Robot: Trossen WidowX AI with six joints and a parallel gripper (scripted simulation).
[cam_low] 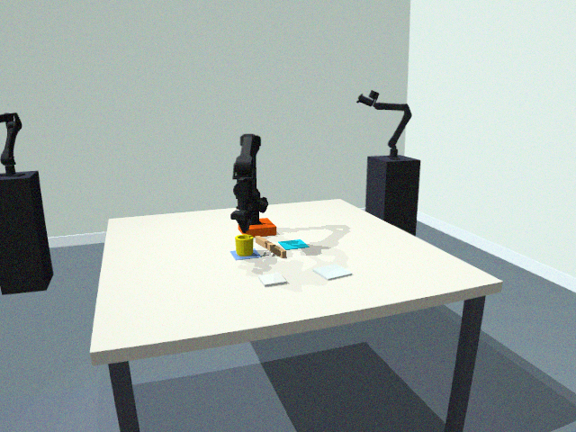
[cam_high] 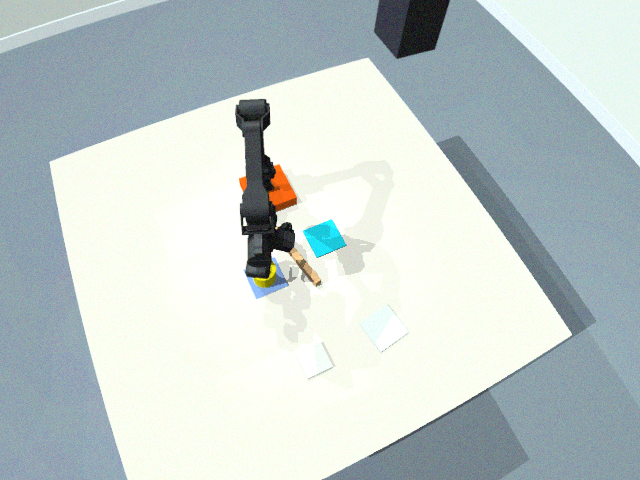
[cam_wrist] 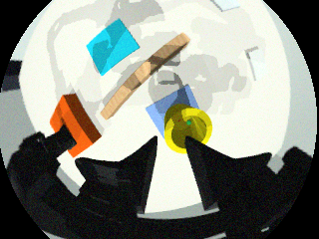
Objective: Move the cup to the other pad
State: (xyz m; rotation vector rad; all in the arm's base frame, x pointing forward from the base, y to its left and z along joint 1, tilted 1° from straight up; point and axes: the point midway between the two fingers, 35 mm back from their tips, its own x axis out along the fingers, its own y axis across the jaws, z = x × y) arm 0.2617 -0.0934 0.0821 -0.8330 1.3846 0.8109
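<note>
My gripper tip is 21 cm to the right of the cyan pad, 9 cm above it and 3 cm past it. Round my gripper tip: wooden bar (10 cm to the left, 8 cm below).
</note>
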